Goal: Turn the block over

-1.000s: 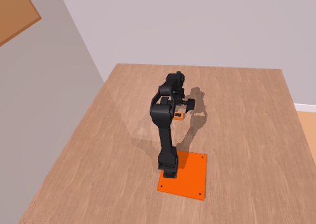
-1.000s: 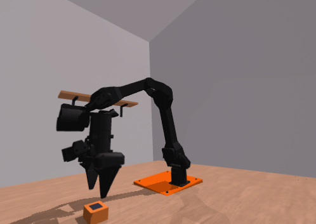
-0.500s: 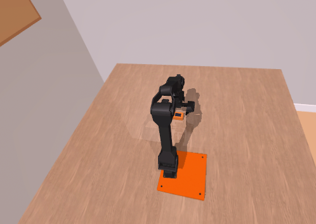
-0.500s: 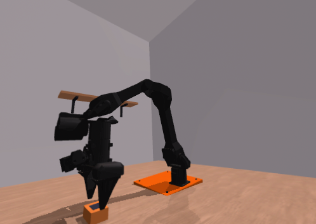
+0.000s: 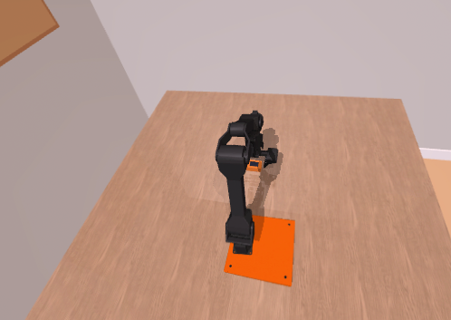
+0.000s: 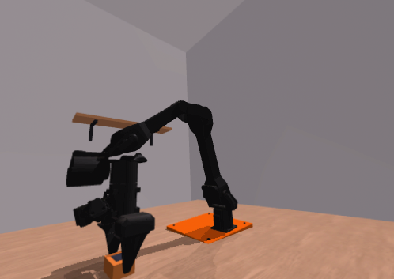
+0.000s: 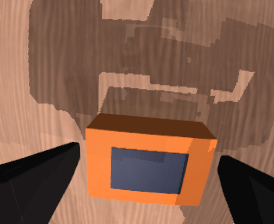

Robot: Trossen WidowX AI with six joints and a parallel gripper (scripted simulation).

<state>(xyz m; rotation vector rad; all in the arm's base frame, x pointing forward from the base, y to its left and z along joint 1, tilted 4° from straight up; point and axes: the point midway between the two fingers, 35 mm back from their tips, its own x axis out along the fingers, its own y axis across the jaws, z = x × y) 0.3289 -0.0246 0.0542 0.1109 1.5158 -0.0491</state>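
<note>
Now: gripper tip 1 cm below the block.
</note>
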